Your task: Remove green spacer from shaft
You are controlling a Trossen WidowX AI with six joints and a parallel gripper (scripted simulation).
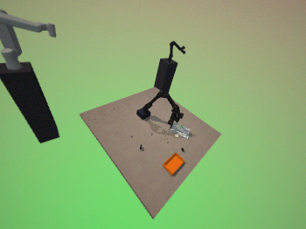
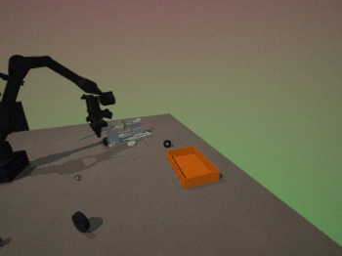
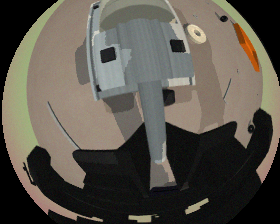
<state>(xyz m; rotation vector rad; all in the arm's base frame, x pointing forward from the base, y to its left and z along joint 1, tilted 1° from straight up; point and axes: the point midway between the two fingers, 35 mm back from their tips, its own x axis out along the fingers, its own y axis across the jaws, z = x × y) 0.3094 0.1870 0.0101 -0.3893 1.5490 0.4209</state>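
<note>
Now: the grey shaft 60 mm ahead of my gripper tip, 30 mm to the left of it and 30 mm above it. Also, from my gripper tip: pale spacer 160 mm ahead, 30 mm to the right, 40 mm below; green spacer 120 mm ahead, 70 mm to the left, 30 mm above; orange tray 400 mm ahead, 300 mm to the right, 40 mm below.
</note>
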